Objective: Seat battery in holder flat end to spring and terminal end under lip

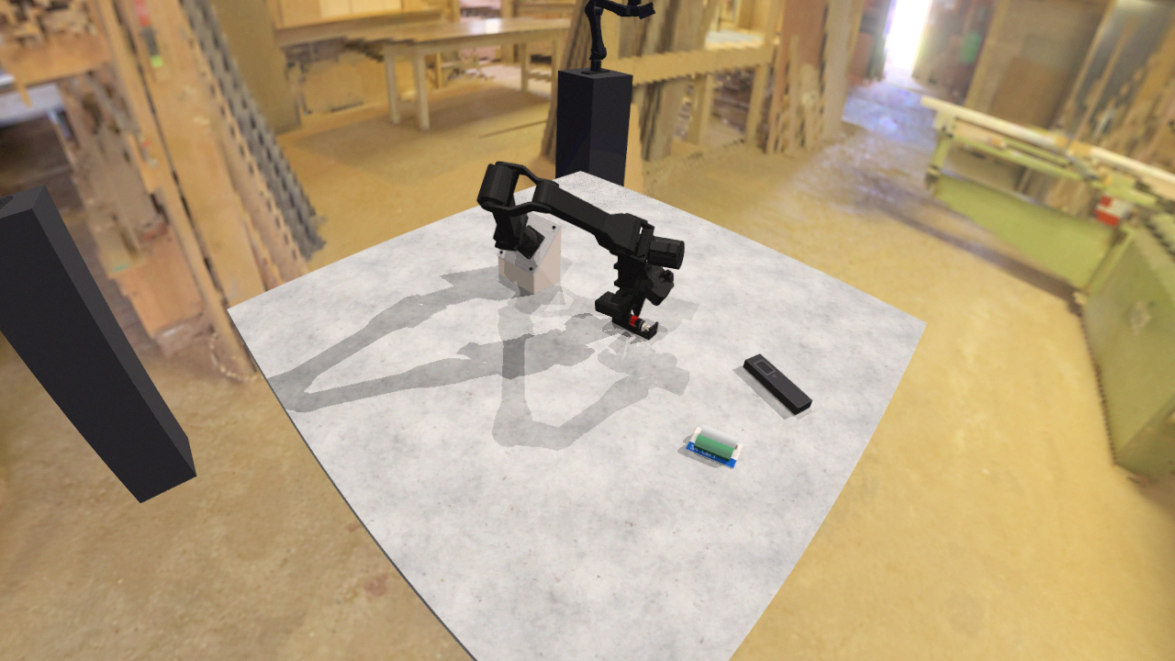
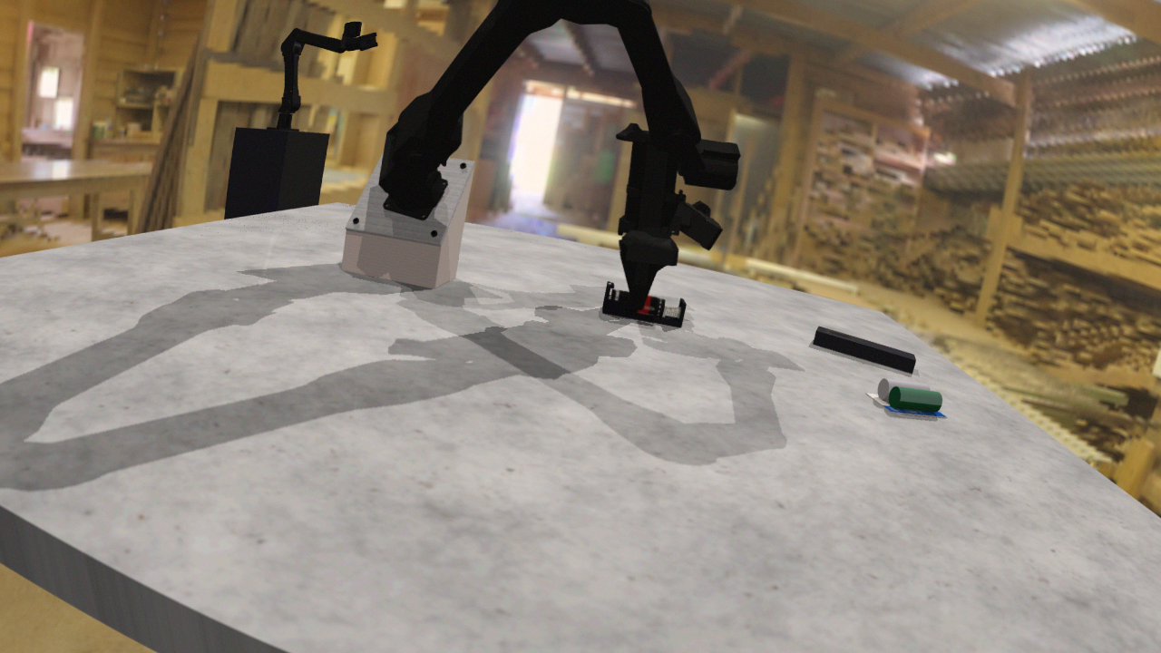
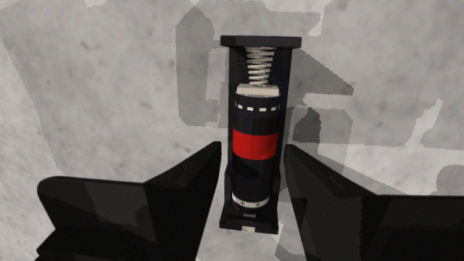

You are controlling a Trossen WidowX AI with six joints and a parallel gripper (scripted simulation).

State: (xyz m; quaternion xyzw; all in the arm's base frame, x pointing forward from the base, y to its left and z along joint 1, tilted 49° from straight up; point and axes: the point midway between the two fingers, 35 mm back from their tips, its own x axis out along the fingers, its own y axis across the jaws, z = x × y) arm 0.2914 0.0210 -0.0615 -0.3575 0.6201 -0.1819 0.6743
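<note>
Now: gripper tip right at the battery. From my gripper tip the other things lie so: grey metal contact: 3 cm ahead, 1 cm to the left; then black bar-shaped device: 33 cm ahead, 9 cm to the left.
</note>
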